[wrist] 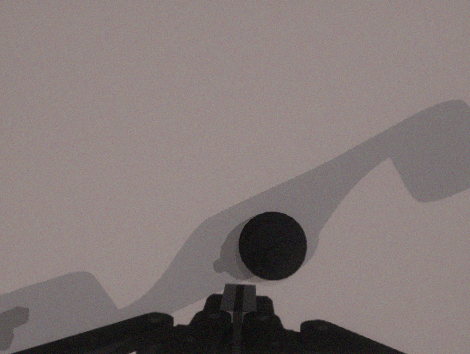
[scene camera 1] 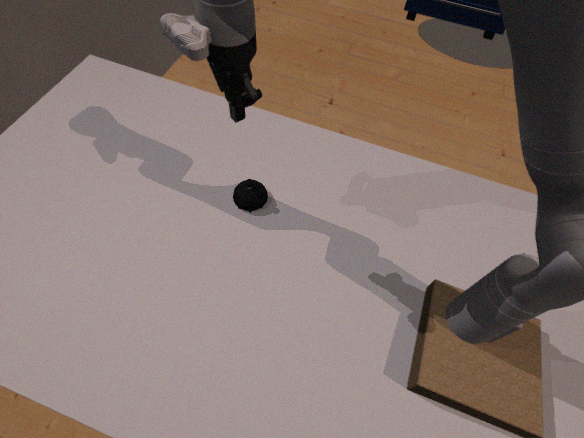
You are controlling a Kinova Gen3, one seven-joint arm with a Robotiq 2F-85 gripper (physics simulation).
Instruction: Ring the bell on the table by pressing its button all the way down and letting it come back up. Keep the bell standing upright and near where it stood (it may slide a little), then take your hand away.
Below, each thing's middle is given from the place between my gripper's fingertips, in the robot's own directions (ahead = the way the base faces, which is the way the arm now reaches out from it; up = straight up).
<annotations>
I see my gripper 10 mm short of the bell (scene camera 1: 249, 199), 40 mm to the left of it and 270 mm above it.
</annotations>
